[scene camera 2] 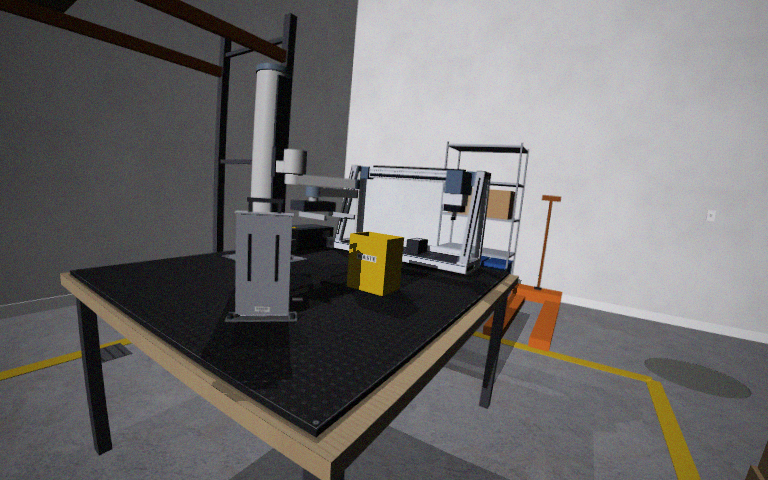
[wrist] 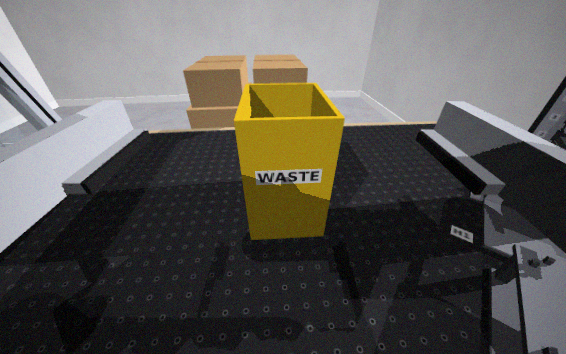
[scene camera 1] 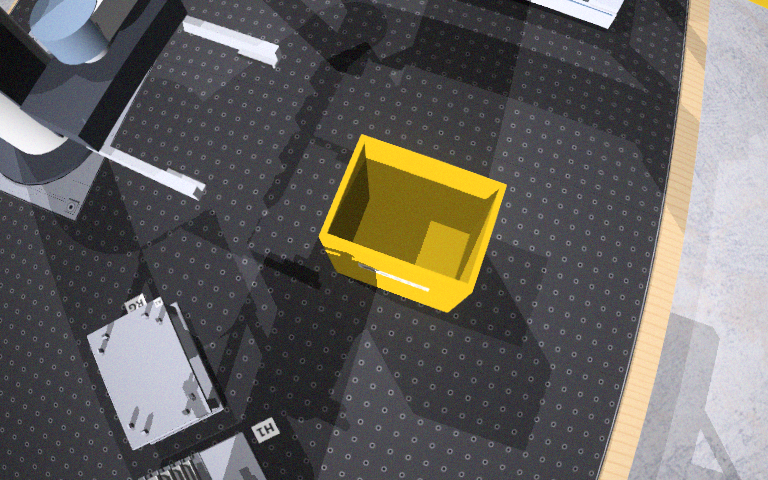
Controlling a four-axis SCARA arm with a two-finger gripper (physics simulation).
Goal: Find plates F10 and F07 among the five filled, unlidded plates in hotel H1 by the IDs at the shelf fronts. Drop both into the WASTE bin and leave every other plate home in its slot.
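Frame: origin at the arm's base, x right, y ahead, z up, level; millimetres.
Where they show: gripper, fingertip midpoint: (scene camera 2: 340,217) (wrist: 283,119) (scene camera 1: 239,120).
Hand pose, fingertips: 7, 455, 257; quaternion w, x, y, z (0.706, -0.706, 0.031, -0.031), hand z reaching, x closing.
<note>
Things, the pixels of their top centre, and the offset from my fingertips, as dx, dy, dz.
- yellow WASTE bin, middle of its top: (scene camera 1: 414,209) (wrist: 284,97) (scene camera 2: 377,235) +19, +191, -44
- marked RG, middle of its top: (scene camera 1: 141,373) +293, -71, -174
- H1 tag, middle of its top: (scene camera 1: 265,430) (wrist: 461,233) +311, +92, -244
My gripper (scene camera 1: 237,123) (scene camera 2: 339,217) (wrist: 283,119) is open and empty, its two pale fingers wide apart above the table. The yellow WASTE bin (scene camera 1: 433,298) (scene camera 2: 391,266) (wrist: 285,150) stands upright ahead of the fingertips, apart from them; a lighter patch shows inside it in scene camera 1. Hotel H1 (scene camera 2: 263,260) is a grey tower seen from behind in scene camera 2, which hides its plates. In scene camera 1, part of hotel H1 (scene camera 1: 229,455) and several plate edges (scene camera 1: 175,471) show at the bottom edge. No plate or shelf ID is readable.
The pale stand marked RG (scene camera 1: 141,373) (wrist: 547,295), with short pegs, is beside the hotel. The H1 tag (scene camera 1: 265,430) (wrist: 461,233) lies near the hotel. A gantry machine (scene camera 2: 478,220) stands behind the bin. The arm's white column (scene camera 2: 263,135) rises behind the hotel. Cardboard boxes (wrist: 215,87) are beyond the table.
</note>
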